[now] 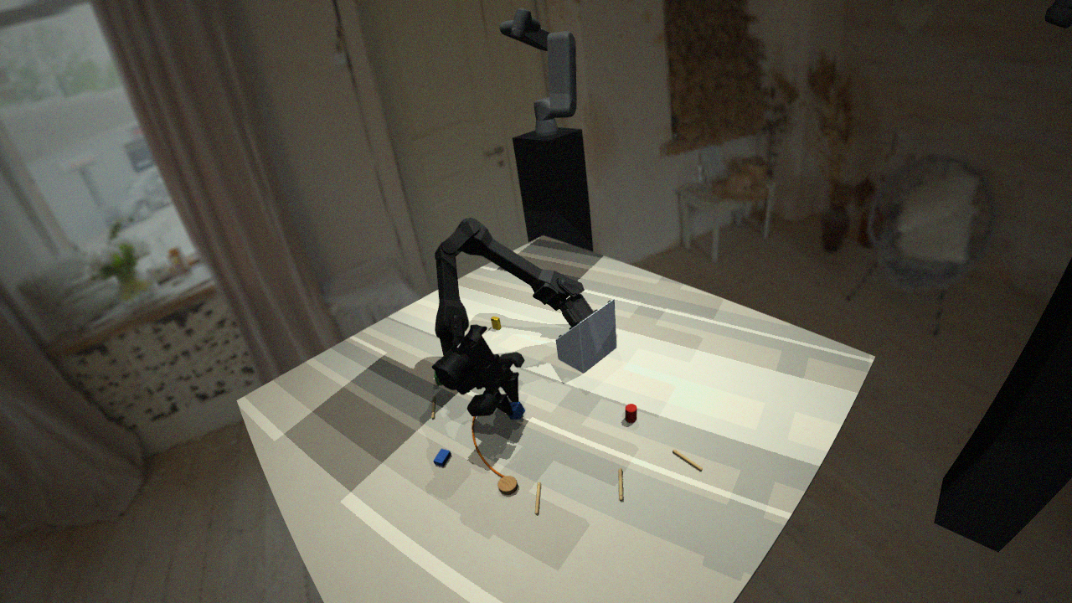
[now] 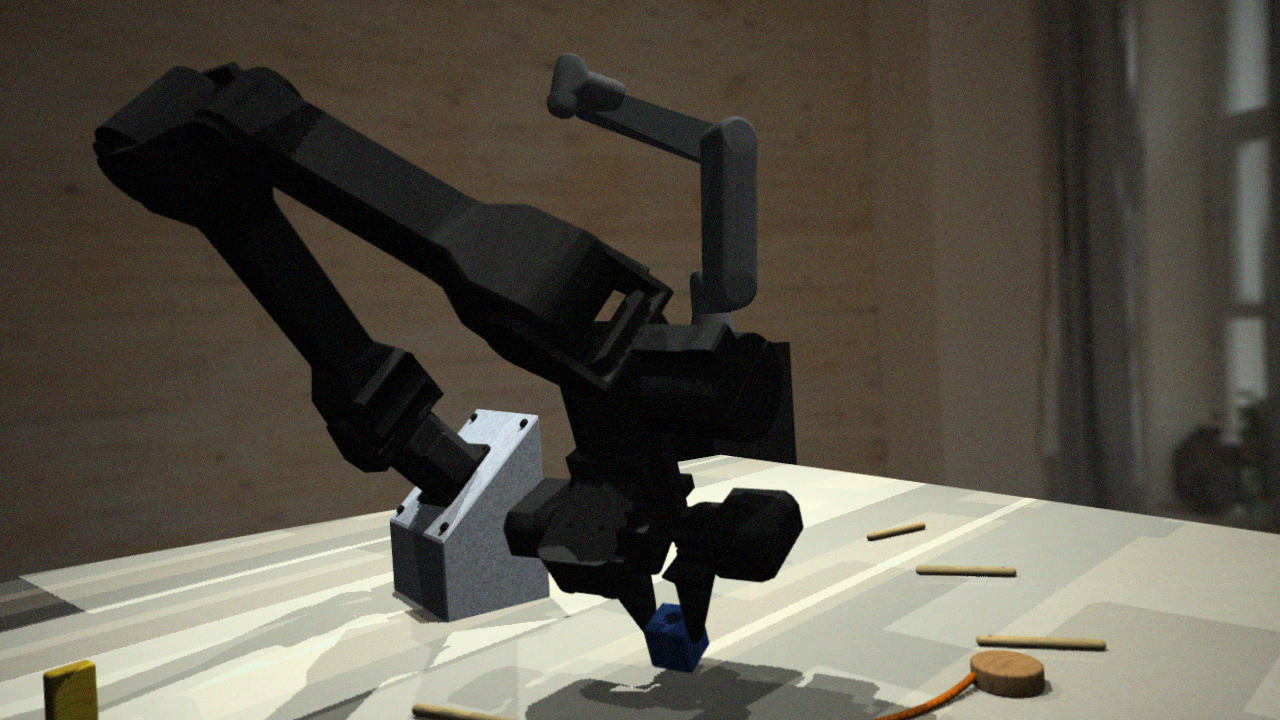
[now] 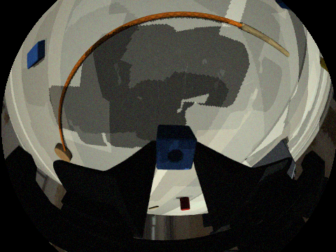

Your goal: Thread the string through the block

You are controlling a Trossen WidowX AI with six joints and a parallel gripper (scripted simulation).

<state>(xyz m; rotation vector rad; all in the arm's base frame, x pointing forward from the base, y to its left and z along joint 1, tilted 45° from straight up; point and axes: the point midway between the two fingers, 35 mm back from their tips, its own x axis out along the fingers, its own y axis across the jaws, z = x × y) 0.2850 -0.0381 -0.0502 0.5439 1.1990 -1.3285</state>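
Now: the thin wooden stick 130 mm to the right of my gripper tip, 20 mm below it and 20 mm behind it. From my gripper tip the other things lie so: green cube (250 mm to the right, 30 mm ahead, 10 mm below); round wooden button (150 mm ahead, 130 mm to the left, 20 mm below); red cylinder (220 mm to the left, 150 mm behind, 10 mm below).
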